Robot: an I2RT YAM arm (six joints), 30 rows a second.
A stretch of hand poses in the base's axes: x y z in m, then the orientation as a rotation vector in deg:
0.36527 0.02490 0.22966 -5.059 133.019 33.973
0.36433 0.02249 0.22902 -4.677 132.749 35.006
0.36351 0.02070 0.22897 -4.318 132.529 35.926
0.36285 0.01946 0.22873 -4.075 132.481 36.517
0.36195 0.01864 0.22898 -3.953 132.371 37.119
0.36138 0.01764 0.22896 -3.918 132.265 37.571
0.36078 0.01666 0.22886 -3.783 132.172 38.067
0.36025 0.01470 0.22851 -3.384 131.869 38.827
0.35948 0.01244 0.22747 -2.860 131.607 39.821
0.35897 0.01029 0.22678 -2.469 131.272 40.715
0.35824 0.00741 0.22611 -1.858 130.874 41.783
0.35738 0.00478 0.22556 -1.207 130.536 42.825
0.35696 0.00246 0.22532 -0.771 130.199 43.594
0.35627 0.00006 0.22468 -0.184 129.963 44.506
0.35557 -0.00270 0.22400 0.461 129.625 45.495
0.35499 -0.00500 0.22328 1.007 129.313 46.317
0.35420 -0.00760 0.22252 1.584 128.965 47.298
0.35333 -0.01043 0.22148 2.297 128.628 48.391
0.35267 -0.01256 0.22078 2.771 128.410 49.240
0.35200 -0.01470 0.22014 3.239 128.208 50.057
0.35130 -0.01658 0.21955 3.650 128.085 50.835
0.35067 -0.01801 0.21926 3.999 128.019 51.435
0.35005 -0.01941 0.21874 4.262 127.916 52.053
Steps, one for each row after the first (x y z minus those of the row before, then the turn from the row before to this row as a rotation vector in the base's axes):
-0.00094 -0.00241 -0.00064 0.881 0.009 0.028
-0.00082 -0.00179 -0.00005 0.785 0.036 0.017
-0.00066 -0.00124 -0.00024 0.488 0.117 0.017
-0.00090 -0.00082 0.00025 0.474 0.041 0.097
-0.00057 -0.00100 -0.00002 0.345 0.000 0.109
-0.00060 -0.00098 -0.00010 0.401 0.041 0.056
-0.00053 -0.00196 -0.00035 0.703 -0.051 -0.076
-0.00077 -0.00226 -0.00104 0.891 0.066 -0.075
-0.00051 -0.00215 -0.00069 0.801 -0.044 -0.028
-0.00073 -0.00288 -0.00067 0.997 -0.014 -0.131
-0.00086 -0.00263 -0.00055 0.977 0.053 -0.153
-0.00042 -0.00232 -0.00024 0.729 -0.047 -0.099
-0.00069 -0.00240 -0.00064 0.846 0.117 -0.129
-0.00070 -0.00276 -0.00068 0.939 0.060 -0.161
-0.00058 -0.00230 -0.00072 0.791 0.030 -0.145
-0.00079 -0.00260 -0.00076 0.917 0.046 -0.115
-0.00087 -0.00283 -0.00104 1.029 0.124 -0.160
-0.00066 -0.00213 -0.00070 0.765 0.121 -0.057
-0.00067 -0.00214 -0.00064 0.737 0.131 -0.059
-0.00070 -0.00188 -0.00059 0.675 0.182 -0.014
-0.00063 -0.00143 -0.00029 0.521 0.178 -0.023
-0.00062 -0.00140 -0.00052 0.518 0.126 0.032

